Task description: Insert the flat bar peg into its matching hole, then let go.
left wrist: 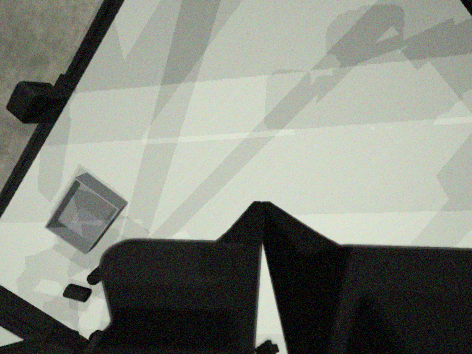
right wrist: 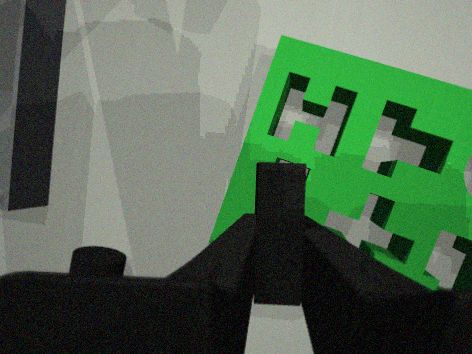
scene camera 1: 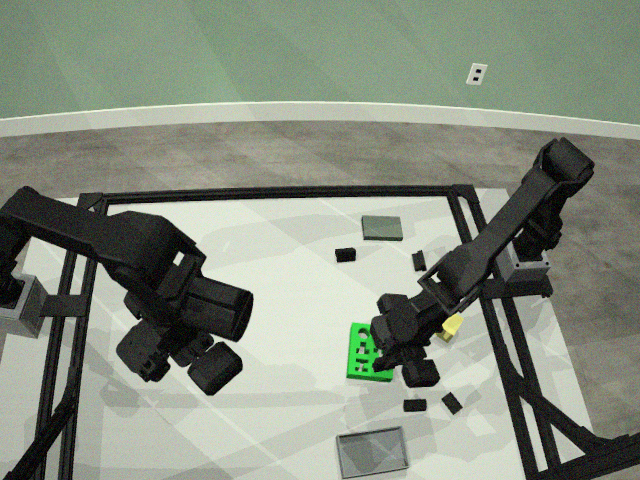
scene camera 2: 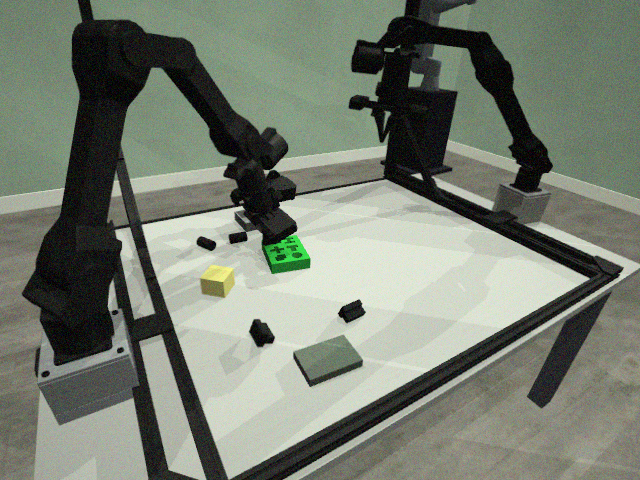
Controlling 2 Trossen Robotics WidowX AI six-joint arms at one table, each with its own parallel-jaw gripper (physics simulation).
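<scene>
The black flat bar peg (right wrist: 280,200) is held upright between the fingers of my right gripper (scene camera 1: 379,364) (scene camera 2: 271,240) (right wrist: 274,227), which is shut on it. They are over one end of the green hole board (scene camera 1: 356,378) (scene camera 2: 289,266) (right wrist: 320,57). In the right wrist view, a thin outline of the bar hole (right wrist: 308,173) shows around the far end of the peg; the rest is hidden behind peg and fingers. I cannot tell whether the peg's lower end is inside the hole. My left gripper (scene camera 2: 381,139) (left wrist: 260,209) is shut and empty, high above the table.
Black pegs (scene camera 1: 414,404) (scene camera 1: 451,403) (scene camera 2: 351,311) (scene camera 2: 262,332) lie on the table. A yellow block (scene camera 1: 452,326) (scene camera 2: 217,281) is beside the board. A grey-green slab (scene camera 1: 382,228) (scene camera 2: 328,360) and a grey tray (scene camera 1: 339,454) (left wrist: 102,187) stand farther off.
</scene>
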